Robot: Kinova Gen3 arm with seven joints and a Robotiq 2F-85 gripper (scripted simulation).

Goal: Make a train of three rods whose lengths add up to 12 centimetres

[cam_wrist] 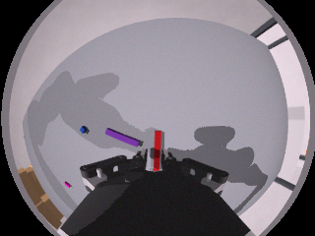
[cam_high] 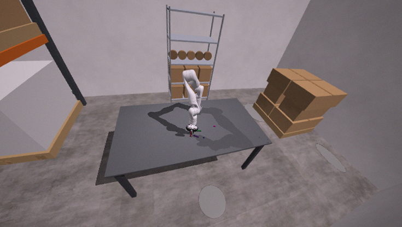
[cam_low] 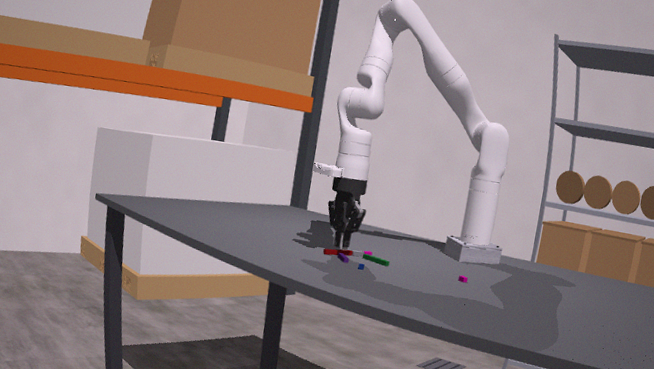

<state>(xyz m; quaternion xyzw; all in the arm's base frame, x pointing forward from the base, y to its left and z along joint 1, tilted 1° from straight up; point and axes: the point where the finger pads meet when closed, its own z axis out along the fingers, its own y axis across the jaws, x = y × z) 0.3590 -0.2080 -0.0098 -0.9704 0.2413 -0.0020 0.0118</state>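
The red rod lies 3 cm below my hand. Also, from my hand: purple rod (5 cm ahead, 4 cm to the left, 3 cm below); then grey rod (5 cm behind, 2 cm to the left, 3 cm below); then green rod (2 cm behind, 9 cm to the left, 3 cm below).
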